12 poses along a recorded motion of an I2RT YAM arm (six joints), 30 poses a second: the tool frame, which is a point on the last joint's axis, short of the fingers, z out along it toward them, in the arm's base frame.
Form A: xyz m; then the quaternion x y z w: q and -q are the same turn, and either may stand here.
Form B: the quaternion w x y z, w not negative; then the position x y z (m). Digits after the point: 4 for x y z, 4 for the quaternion.
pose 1, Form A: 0.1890 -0.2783 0.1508 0.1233 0.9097 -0.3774 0.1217
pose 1, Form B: 0.1217 0.1233 0.9097 -0.3774 0.1890 -0.2783 0.1508
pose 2, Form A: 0.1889 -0.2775 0.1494 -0.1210 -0.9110 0.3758 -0.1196
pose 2, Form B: 0.1196 0.1210 0.9110 -0.3758 0.1889 -0.2775 0.1494
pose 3, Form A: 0.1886 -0.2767 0.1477 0.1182 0.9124 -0.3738 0.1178
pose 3, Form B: 0.1178 0.1182 0.9124 -0.3738 0.1886 -0.2767 0.1477
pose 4, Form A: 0.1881 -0.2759 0.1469 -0.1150 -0.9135 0.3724 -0.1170
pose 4, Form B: 0.1170 0.1150 0.9135 -0.3724 0.1881 -0.2759 0.1469
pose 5, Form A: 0.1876 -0.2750 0.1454 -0.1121 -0.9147 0.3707 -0.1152
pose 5, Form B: 0.1152 0.1121 0.9147 -0.3707 0.1876 -0.2750 0.1454
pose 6, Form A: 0.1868 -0.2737 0.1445 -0.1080 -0.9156 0.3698 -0.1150
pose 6, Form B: 0.1150 0.1080 0.9156 -0.3698 0.1868 -0.2737 0.1445
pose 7, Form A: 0.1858 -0.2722 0.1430 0.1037 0.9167 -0.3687 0.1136
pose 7, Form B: 0.1136 0.1037 0.9167 -0.3687 0.1858 -0.2722 0.1430
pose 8, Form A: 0.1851 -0.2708 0.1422 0.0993 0.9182 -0.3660 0.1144
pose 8, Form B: 0.1144 0.0993 0.9182 -0.3660 0.1851 -0.2708 0.1422
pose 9, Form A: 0.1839 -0.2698 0.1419 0.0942 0.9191 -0.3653 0.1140
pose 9, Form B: 0.1140 0.0942 0.9191 -0.3653 0.1839 -0.2698 0.1419
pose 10, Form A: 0.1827 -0.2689 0.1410 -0.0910 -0.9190 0.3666 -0.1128
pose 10, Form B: 0.1128 0.0910 0.9190 -0.3666 0.1827 -0.2689 0.1410
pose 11, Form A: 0.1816 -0.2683 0.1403 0.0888 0.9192 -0.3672 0.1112
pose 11, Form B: 0.1112 0.0888 0.9192 -0.3672 0.1816 -0.2683 0.1403
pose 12, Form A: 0.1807 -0.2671 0.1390 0.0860 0.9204 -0.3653 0.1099
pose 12, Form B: 0.1099 0.0860 0.9204 -0.3653 0.1807 -0.2671 0.1390
